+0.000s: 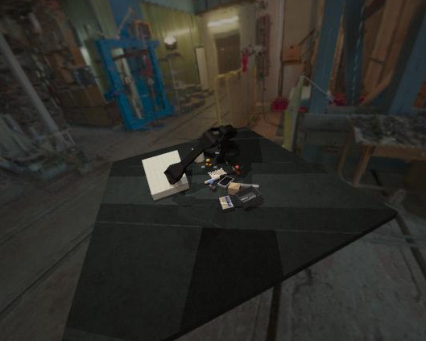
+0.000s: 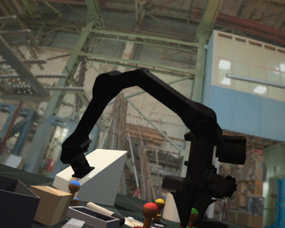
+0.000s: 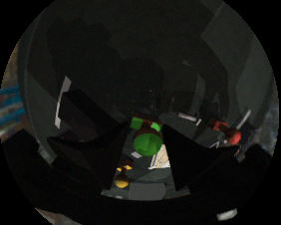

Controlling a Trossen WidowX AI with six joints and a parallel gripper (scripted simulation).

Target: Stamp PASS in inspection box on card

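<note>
Now: the green-knobbed stamp right at my gripper tip. From my gripper tip the other things lie so: yellow-topped stamp: 12 cm behind, 5 cm to the left; then red-topped stamp: 15 cm to the right, 1 cm behind; then cream card: 11 cm behind, 6 cm to the right, 2 cm below.
</note>
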